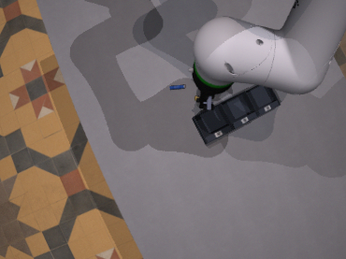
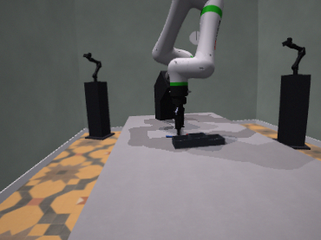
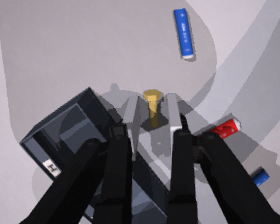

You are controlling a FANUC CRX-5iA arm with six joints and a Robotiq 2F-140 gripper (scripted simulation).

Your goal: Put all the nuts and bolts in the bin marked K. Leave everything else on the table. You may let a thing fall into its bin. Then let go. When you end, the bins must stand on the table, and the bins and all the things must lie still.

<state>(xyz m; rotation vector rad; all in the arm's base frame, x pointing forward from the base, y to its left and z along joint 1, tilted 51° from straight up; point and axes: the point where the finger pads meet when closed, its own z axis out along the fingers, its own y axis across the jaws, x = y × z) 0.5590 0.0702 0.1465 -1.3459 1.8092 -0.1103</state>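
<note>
The grey nut is 70 mm behind my hand, 80 mm to the left of it and 30 mm below it. The rest, counted from my hand: yellow bolt: 10 mm to the right, 30 mm below; then thin blue piece: 40 mm behind, 70 mm to the right, 30 mm below; then red cylinder: 60 mm behind, 40 mm to the left, 30 mm below.
</note>
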